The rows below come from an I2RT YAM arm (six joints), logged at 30 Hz.
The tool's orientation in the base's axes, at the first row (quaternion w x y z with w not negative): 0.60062 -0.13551 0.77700 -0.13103
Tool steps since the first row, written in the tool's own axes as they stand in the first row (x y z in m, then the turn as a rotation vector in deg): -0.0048 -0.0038 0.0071 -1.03 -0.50 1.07; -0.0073 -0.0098 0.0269 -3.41 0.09 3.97; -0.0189 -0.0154 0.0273 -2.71 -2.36 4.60; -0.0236 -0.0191 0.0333 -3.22 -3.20 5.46; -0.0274 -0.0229 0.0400 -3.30 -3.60 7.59; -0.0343 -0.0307 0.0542 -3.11 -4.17 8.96; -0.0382 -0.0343 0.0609 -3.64 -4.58 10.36; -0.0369 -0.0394 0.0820 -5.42 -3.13 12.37
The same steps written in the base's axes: 0.0082 -0.0021 0.0040 1.31 -0.13 0.85; 0.0283 -0.0075 0.0036 4.67 1.18 2.06; 0.0318 -0.0085 0.0159 5.24 -1.38 2.17; 0.0390 -0.0104 0.0201 6.24 -2.01 2.73; 0.0466 -0.0128 0.0232 8.34 -2.44 2.43; 0.0624 -0.0181 0.0288 9.65 -3.10 2.13; 0.0701 -0.0203 0.0320 11.16 -3.34 2.42; 0.0905 -0.0264 0.0275 13.46 -1.42 2.99
